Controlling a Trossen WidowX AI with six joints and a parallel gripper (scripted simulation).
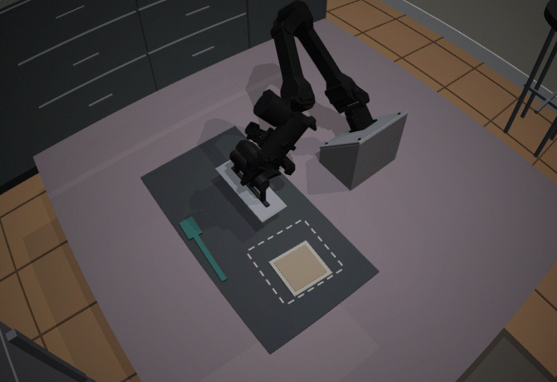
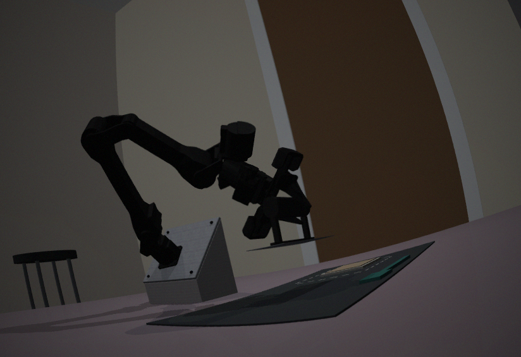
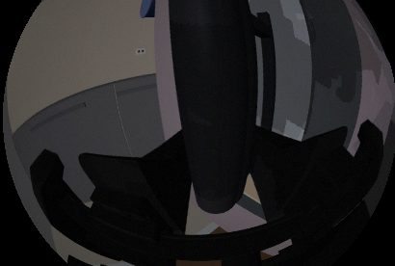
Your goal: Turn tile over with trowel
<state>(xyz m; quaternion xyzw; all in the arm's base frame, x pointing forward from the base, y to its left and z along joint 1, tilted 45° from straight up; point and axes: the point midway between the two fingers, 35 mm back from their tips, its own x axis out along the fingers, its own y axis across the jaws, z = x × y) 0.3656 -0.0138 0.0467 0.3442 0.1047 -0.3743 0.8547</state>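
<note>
Right now the teal flat tool is 15 cm ahead of my gripper tip, 14 cm below it and 3 cm to the right of it. Also, from my gripper tip: dark mat: 16 cm below, 1 cm to the left, 1 cm ahead; tile: 20 cm to the left, 14 cm below, 1 cm ahead.
</note>
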